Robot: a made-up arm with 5 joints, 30 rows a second.
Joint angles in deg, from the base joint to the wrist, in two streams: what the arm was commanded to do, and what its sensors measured. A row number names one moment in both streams.
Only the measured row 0 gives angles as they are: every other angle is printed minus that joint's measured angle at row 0.
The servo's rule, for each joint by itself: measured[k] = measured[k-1] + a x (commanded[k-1-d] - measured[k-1]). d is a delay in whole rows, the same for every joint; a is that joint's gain. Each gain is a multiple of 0.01, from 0.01 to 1. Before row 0 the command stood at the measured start. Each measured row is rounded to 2 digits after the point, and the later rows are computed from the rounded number. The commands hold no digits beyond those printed.
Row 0, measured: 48.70, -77.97, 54.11, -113.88, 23.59
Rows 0 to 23, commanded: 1.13, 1.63, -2.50, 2.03, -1.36; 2.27, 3.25, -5.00, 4.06, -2.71; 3.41, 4.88, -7.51, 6.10, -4.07; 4.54, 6.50, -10.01, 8.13, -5.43; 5.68, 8.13, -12.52, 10.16, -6.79; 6.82, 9.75, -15.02, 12.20, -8.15; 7.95, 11.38, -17.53, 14.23, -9.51; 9.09, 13.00, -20.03, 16.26, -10.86; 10.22, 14.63, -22.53, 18.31, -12.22; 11.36, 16.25, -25.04, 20.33, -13.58; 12.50, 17.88, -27.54, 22.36, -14.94; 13.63, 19.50, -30.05, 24.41, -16.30; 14.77, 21.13, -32.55, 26.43, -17.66; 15.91, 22.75, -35.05, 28.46, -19.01; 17.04, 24.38, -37.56, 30.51, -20.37; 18.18, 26.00, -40.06, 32.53, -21.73; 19.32, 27.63, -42.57, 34.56, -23.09; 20.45, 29.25, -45.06, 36.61, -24.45; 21.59, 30.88, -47.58, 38.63, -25.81; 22.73, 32.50, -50.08, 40.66, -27.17; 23.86, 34.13, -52.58, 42.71, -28.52; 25.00, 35.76, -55.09, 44.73, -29.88; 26.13, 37.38, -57.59, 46.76, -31.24; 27.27, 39.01, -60.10, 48.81, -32.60
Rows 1 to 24, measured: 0.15, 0.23, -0.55, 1.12, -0.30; 0.43, 0.65, -1.53, 2.74, -0.83; 0.82, 1.24, -2.85, 4.59, -1.54; 1.30, 1.98, -4.43, 6.54, -2.40; 1.87, 2.84, -6.21, 8.53, -3.37; 2.51, 3.81, -8.15, 10.55, -4.42; 3.22, 4.87, -10.21, 12.57, -5.54; 3.98, 6.01, -12.37, 14.60, -6.71; 4.79, 7.22, -14.61, 16.64, -7.92; 5.64, 8.48, -16.90, 18.67, -9.17; 6.53, 9.80, -19.24, 20.70, -10.44; 7.45, 11.16, -21.62, 22.74, -11.73; 8.40, 12.56, -24.02, 24.77, -13.03; 9.38, 13.99, -26.45, 26.80, -14.35; 10.38, 15.44, -28.89, 28.84, -15.67; 11.39, 16.92, -31.35, 30.87, -17.00; 12.42, 18.42, -33.82, 32.90, -18.34; 13.46, 19.94, -36.29, 34.94, -19.68; 14.52, 21.47, -38.77, 36.97, -21.03; 15.59, 23.01, -41.26, 39.00, -22.38; 16.67, 24.57, -43.75, 41.04, -23.73; 17.75, 26.14, -46.24, 43.07, -25.08; 18.84, 27.71, -48.74, 45.10, -26.44; 19.94, 29.29, -51.24, 47.14, -27.80
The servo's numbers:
d 0
a 0.13 0.14 0.22 0.55 0.22

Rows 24 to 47, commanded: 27.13, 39.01, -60.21, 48.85, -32.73; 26.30, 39.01, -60.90, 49.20, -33.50; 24.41, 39.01, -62.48, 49.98, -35.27; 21.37, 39.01, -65.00, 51.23, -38.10; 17.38, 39.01, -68.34, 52.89, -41.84; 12.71, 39.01, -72.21, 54.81, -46.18; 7.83, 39.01, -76.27, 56.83, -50.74; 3.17, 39.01, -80.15, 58.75, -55.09; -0.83, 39.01, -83.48, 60.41, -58.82; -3.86, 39.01, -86.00, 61.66, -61.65; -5.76, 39.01, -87.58, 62.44, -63.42; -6.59, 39.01, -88.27, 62.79, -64.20; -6.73, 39.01, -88.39, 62.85, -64.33; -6.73, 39.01, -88.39, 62.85, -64.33; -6.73, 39.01, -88.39, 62.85, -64.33; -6.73, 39.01, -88.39, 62.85, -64.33; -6.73, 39.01, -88.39, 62.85, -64.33; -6.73, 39.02, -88.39, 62.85, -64.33; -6.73, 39.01, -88.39, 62.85, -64.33; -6.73, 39.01, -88.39, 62.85, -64.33; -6.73, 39.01, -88.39, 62.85, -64.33; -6.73, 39.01, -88.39, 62.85, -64.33; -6.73, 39.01, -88.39, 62.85, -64.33; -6.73, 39.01, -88.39, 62.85, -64.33
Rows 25 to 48, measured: 20.87, 30.65, -53.21, 48.08, -28.88; 21.58, 31.82, -54.90, 48.70, -29.90; 21.95, 32.83, -56.57, 49.40, -31.08; 21.87, 33.70, -58.42, 50.41, -32.62; 21.29, 34.44, -60.60, 51.77, -34.65; 20.17, 35.08, -63.15, 53.44, -37.19; 18.57, 35.63, -66.04, 55.30, -40.17; 16.57, 36.10, -69.14, 57.20, -43.45; 14.31, 36.51, -72.29, 58.97, -46.83; 11.95, 36.86, -75.31, 60.45, -50.09; 9.65, 37.16, -78.01, 61.54, -53.02; 7.54, 37.42, -80.27, 62.23, -55.48; 5.68, 37.64, -82.06, 62.57, -57.43; 4.07, 37.83, -83.45, 62.72, -58.95; 2.67, 38.00, -84.54, 62.79, -60.13; 1.45, 38.14, -85.39, 62.82, -61.05; 0.39, 38.26, -86.05, 62.84, -61.77; -0.54, 38.37, -86.56, 62.85, -62.33; -1.34, 38.46, -86.96, 62.85, -62.77; -2.04, 38.54, -87.27, 62.85, -63.11; -2.65, 38.61, -87.52, 62.85, -63.38; -3.18, 38.67, -87.71, 62.85, -63.59; -3.64, 38.72, -87.86, 62.85, -63.75; -4.04, 38.76, -87.98, 62.85, -63.88
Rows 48 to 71, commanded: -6.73, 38.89, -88.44, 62.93, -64.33; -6.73, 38.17, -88.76, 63.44, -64.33; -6.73, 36.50, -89.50, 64.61, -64.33; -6.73, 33.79, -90.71, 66.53, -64.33; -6.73, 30.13, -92.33, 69.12, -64.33; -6.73, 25.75, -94.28, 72.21, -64.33; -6.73, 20.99, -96.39, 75.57, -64.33; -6.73, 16.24, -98.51, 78.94, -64.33; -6.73, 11.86, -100.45, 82.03, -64.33; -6.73, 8.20, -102.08, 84.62, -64.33; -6.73, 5.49, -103.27, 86.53, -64.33; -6.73, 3.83, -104.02, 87.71, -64.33; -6.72, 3.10, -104.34, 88.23, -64.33; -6.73, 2.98, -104.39, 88.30, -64.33; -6.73, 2.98, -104.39, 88.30, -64.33; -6.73, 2.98, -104.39, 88.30, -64.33; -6.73, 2.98, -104.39, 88.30, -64.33; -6.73, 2.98, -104.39, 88.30, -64.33; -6.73, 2.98, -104.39, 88.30, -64.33; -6.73, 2.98, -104.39, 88.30, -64.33; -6.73, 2.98, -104.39, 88.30, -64.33; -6.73, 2.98, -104.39, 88.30, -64.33; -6.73, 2.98, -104.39, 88.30, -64.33; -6.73, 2.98, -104.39, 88.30, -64.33
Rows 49 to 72, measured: -4.39, 38.78, -88.08, 62.89, -63.98; -4.69, 38.69, -88.23, 63.19, -64.06; -4.96, 38.38, -88.51, 63.97, -64.12; -5.19, 37.74, -88.99, 65.38, -64.17; -5.39, 36.67, -89.72, 67.44, -64.21; -5.56, 35.14, -90.72, 70.06, -64.24; -5.71, 33.16, -91.97, 73.09, -64.26; -5.84, 30.79, -93.41, 76.31, -64.28; -5.96, 28.14, -94.96, 79.46, -64.29; -6.06, 25.35, -96.53, 82.30, -64.30; -6.15, 22.57, -98.01, 84.63, -64.31; -6.23, 19.95, -99.33, 86.32, -64.31; -6.29, 17.59, -100.43, 87.37, -64.31; -6.35, 15.54, -101.30, 87.88, -64.31; -6.40, 13.78, -101.98, 88.11, -64.31; -6.44, 12.27, -102.51, 88.21, -64.31; -6.48, 10.97, -102.92, 88.26, -64.31; -6.51, 9.85, -103.24, 88.28, -64.31; -6.54, 8.89, -103.49, 88.29, -64.31; -6.56, 8.06, -103.69, 88.30, -64.31; -6.58, 7.35, -103.84, 88.30, -64.31; -6.60, 6.74, -103.96, 88.30, -64.31; -6.62, 6.21, -104.05, 88.30, -64.31; -6.63, 5.76, -104.12, 88.30, -64.31
